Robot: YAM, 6 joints.
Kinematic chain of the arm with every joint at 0, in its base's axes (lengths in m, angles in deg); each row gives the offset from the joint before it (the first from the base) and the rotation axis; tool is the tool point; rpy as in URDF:
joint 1: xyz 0 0 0.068 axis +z
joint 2: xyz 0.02 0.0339 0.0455 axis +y
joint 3: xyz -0.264 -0.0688 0 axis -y
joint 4: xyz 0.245 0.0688 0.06 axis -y
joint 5: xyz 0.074 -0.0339 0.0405 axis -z
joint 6: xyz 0.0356 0 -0.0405 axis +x
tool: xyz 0 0 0 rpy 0 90 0
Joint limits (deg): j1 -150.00..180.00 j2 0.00..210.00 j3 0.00..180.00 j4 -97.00..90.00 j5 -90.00..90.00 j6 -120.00..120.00
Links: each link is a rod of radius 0.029 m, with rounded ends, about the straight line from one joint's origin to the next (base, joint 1, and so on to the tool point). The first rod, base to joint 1, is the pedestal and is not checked.
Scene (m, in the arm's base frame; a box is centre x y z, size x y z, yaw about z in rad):
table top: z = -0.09
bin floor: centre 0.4 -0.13 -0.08 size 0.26 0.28 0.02 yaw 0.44
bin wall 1: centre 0.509 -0.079 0 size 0.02 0.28 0.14 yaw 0.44
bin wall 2: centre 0.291 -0.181 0 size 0.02 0.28 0.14 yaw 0.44
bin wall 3: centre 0.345 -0.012 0 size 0.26 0.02 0.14 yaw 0.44
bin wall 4: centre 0.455 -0.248 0 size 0.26 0.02 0.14 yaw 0.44
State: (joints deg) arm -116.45 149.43 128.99 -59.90 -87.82 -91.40
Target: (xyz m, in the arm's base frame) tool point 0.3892 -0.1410 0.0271
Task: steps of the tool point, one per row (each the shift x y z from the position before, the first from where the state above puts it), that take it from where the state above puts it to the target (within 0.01 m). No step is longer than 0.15 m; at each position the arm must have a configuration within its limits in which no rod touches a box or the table.
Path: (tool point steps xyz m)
1: 0.1150 -0.0201 0.0013
2: 0.1137 0.0074 0.0015
3: 0.1061 0.0333 0.0015
4: 0.0927 0.0560 0.0017
5: 0.0744 0.0742 0.0019
6: 0.0531 0.0870 0.0020
7: 0.0297 0.0941 0.0021
8: 0.0047 -0.0022 -0.0643
9: -0.0047 0.0022 -0.0647

